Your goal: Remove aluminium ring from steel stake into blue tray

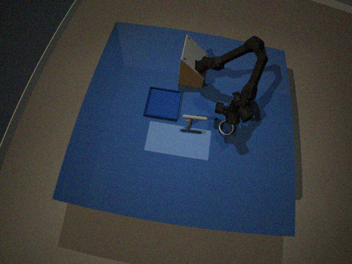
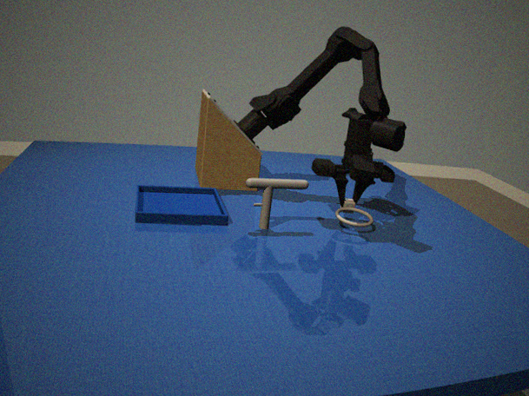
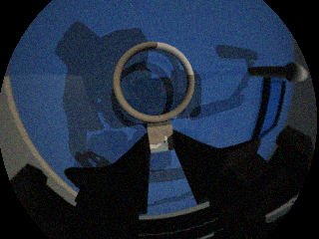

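Now: gripper tip 38 cm to the left of the blue tray, 7 cm past it and 2 cm above it. Round my gripper tip: aluminium ring: 5 cm ahead, 1 cm to the right.
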